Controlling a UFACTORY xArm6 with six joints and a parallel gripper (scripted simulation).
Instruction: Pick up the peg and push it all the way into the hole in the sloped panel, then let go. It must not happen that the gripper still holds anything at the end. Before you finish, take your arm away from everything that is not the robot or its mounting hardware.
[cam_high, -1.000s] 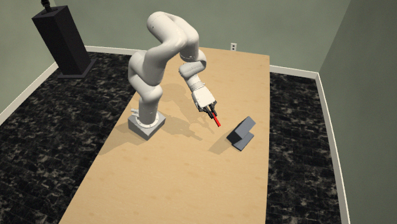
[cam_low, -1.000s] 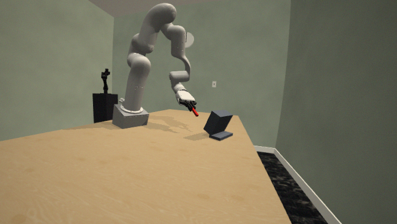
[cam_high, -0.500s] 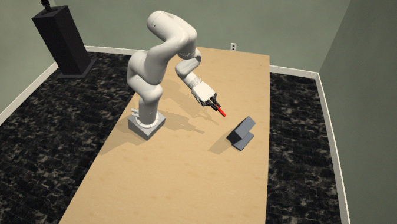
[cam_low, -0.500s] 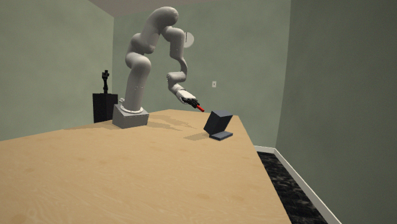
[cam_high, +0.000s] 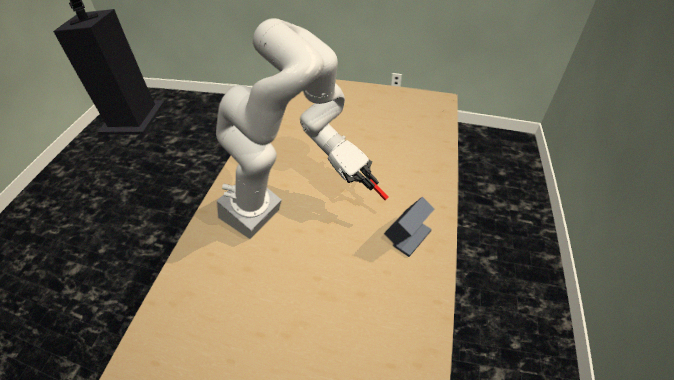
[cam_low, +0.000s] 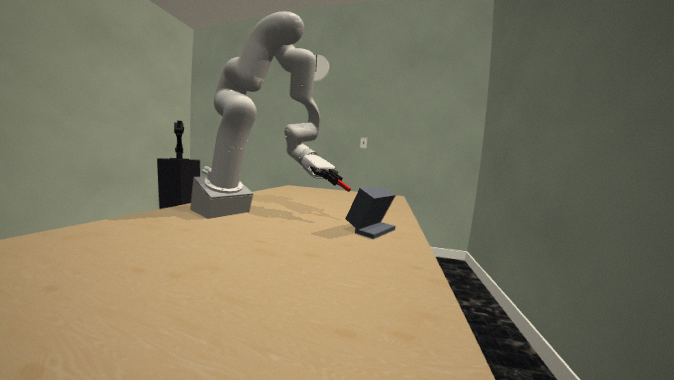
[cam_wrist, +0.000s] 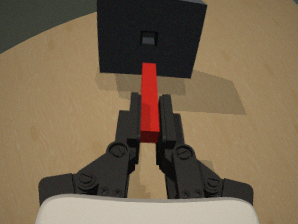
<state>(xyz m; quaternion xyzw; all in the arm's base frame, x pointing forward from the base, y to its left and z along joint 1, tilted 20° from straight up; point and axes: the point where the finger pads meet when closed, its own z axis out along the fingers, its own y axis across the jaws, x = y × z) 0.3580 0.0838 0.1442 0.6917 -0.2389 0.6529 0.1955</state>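
Now: hand 140 mm short of the flat base, 140 mm above it and 110 mm to the left of it. Round my hand: red peg 20 mm to the right, 20 mm ahead, 10 mm below.
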